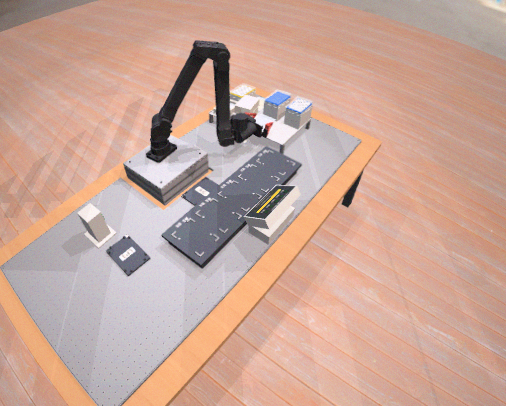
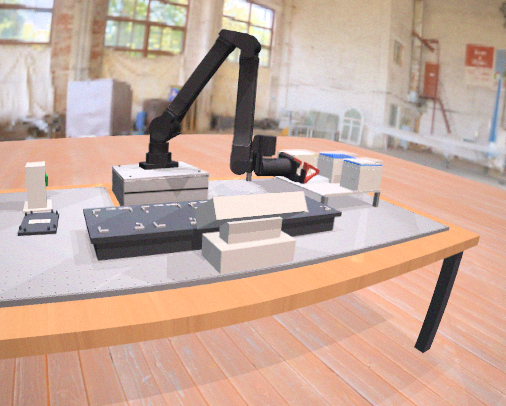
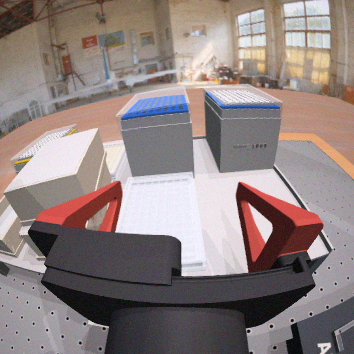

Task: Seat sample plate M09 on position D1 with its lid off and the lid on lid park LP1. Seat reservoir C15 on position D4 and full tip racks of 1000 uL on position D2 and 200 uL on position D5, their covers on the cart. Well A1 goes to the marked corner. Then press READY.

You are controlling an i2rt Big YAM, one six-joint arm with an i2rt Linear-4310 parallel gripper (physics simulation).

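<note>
My gripper (image 1: 261,121) (image 2: 309,173) (image 3: 178,187) is open and empty at the near side of the cart (image 1: 282,137) (image 2: 327,188) (image 3: 220,200). A flat white plate (image 3: 162,215) lies on the cart, seen between the fingers. Behind it stand a covered rack with a blue top (image 1: 277,104) (image 2: 332,166) (image 3: 157,145) and a covered 1000 rack with white tips (image 1: 298,114) (image 2: 362,176) (image 3: 242,137). A yellow-edged tip rack (image 1: 243,90) (image 3: 47,145) is at the back left. The dark deck (image 1: 220,210) (image 2: 145,227) bears no labware. The pad LP1 (image 1: 120,261) is bare. Labels M09 and C15 cannot be read.
A pale boxy block (image 1: 246,104) (image 2: 298,154) (image 3: 55,175) stands on the cart's left, close to the left finger. A display console (image 1: 272,212) (image 2: 257,215) stands beside the deck. A white post (image 1: 94,225) (image 2: 35,185) with a green button (image 2: 46,180) stands near LP1.
</note>
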